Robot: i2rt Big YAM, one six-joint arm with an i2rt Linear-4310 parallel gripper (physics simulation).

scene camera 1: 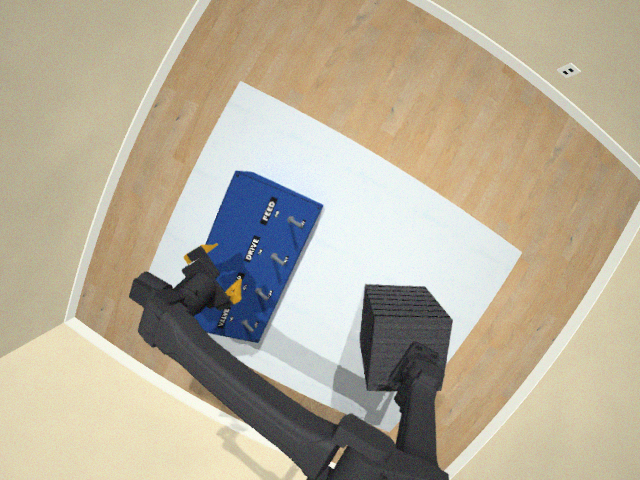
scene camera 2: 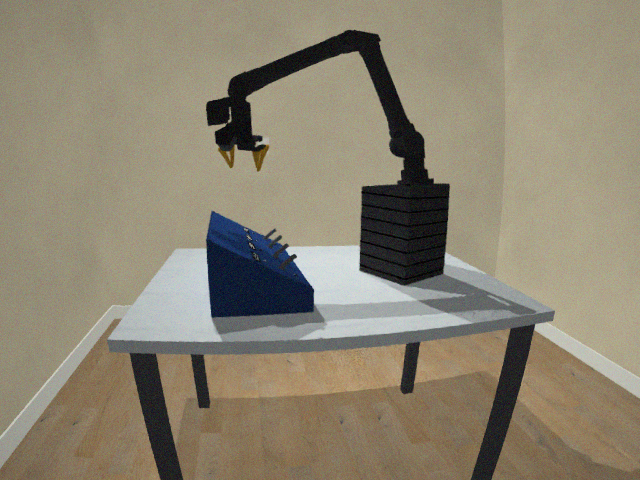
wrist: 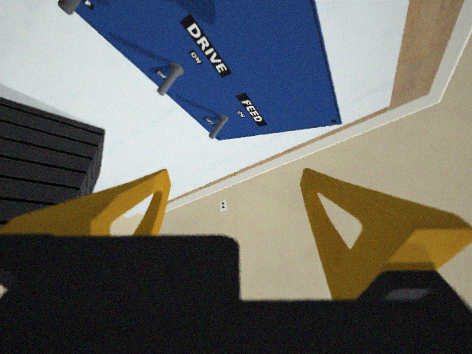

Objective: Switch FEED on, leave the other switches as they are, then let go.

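Where they show: gripper, fingertip midpoint: [scene camera 1: 227, 262] [scene camera 2: 244, 169] [wrist: 235, 176]; arm's base, link origin: [scene camera 1: 414, 365] [scene camera 2: 415, 184].
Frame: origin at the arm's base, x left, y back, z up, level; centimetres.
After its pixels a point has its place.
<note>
The blue sloped switch box [scene camera 1: 232, 206] @[x -10.2, y -61.9, z -12.0 cm] [scene camera 2: 248, 289] @[x 29.8, y -52.2, z -22.7 cm] [wrist: 290, 60] @[x -6.1, y -60.9, z -12.4 cm] stands on the table. Its FEED lever [scene camera 1: 295, 222] @[x -14.0, y -45.1, z -17.7 cm] [wrist: 218, 127] @[x -13.6, y -45.5, z -17.9 cm] is at the end of the row and leans to the OFF side. The DRIVE lever [scene camera 1: 279, 258] @[x -2.5, y -43.9, z -17.6 cm] [wrist: 171, 79] @[x -1.9, y -44.8, z -17.9 cm] also leans to OFF. The third lever [scene camera 1: 262, 293] @[x 9.5, y -43.4, z -18.0 cm] and the VALVE lever [scene camera 1: 248, 326] @[x 21.6, y -42.3, z -17.7 cm] stand in the same row with a similar lean. My gripper [scene camera 1: 228, 262] @[x -2.1, y -53.3, z 3.9 cm] [scene camera 2: 245, 168] @[x -2.1, y -53.3, z 3.9 cm] [wrist: 235, 176] @[x -2.1, y -53.3, z 3.9 cm] is open and empty, high above the box and apart from all levers. In scene camera 1 the arm and a finger partly hide the labels at the VALVE end.
The arm stands on a dark ribbed pedestal [scene camera 1: 408, 341] @[x -4.9, y -5.3, z -0.8 cm] [scene camera 2: 403, 232] @[x 10.7, y -7.7, z -13.5 cm] [wrist: 40, 150] @[x 1.5, y -12.4, z -18.5 cm] at the other side of the white table [scene camera 1: 361, 206] @[x -26.8, y -30.3, z -29.5 cm] [scene camera 2: 330, 346] @[x 43.3, y -35.4, z -31.5 cm]. The box's high edge lies on the side away from the pedestal. Walls surround the table at a distance.
</note>
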